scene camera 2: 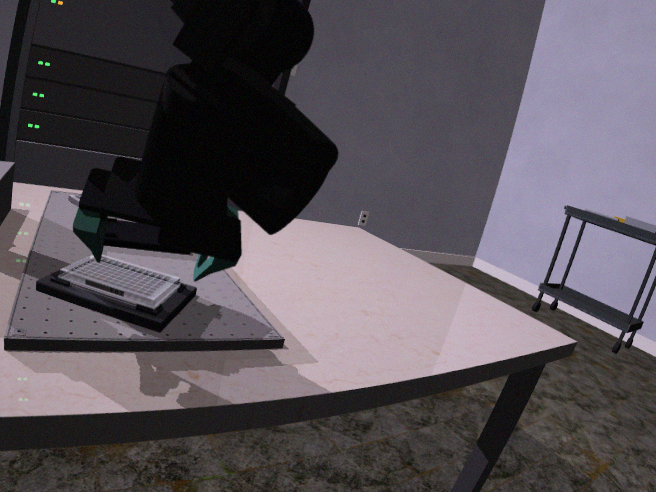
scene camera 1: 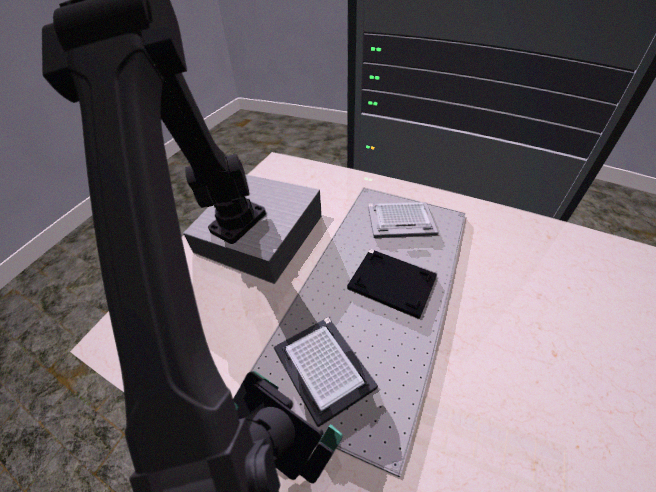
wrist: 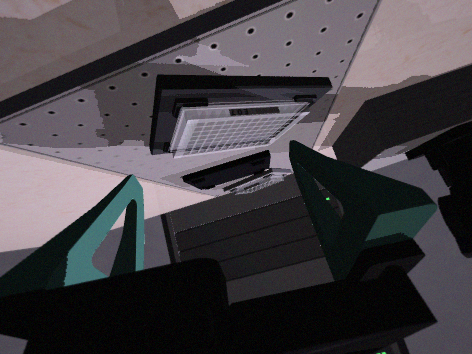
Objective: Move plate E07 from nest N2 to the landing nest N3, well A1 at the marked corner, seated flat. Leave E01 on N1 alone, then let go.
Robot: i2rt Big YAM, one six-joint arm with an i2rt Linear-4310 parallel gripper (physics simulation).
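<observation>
Plate E07 [scene camera 1: 324, 366] [scene camera 2: 121, 280] [wrist: 240, 129], clear with a white well grid, lies on the dark near nest N2 [scene camera 1: 294, 369] [scene camera 2: 164, 317] [wrist: 240, 82]; its label shows upside down in the wrist view. The black landing nest N3 [scene camera 1: 392, 283] [wrist: 227, 170] is bare, with a small white mark at one corner. Plate E01 [scene camera 1: 402, 214] [wrist: 260, 184] sits on the light grey far nest N1 [scene camera 1: 408, 233]. My gripper [scene camera 1: 293, 406] [scene camera 2: 147, 269] [wrist: 213, 164] is open and empty, tilted, with its green fingertips close to E07. Contact cannot be judged.
The nests stand on a perforated grey board [scene camera 1: 423, 365] [scene camera 2: 233, 328] [wrist: 272, 45] on the pale table [scene camera 1: 529, 344] [scene camera 2: 370, 317]. The arm's base is on a grey block [scene camera 1: 296, 211]. A dark server rack [scene camera 1: 455, 169] stands behind; a cart [scene camera 2: 588, 301] stands at the right.
</observation>
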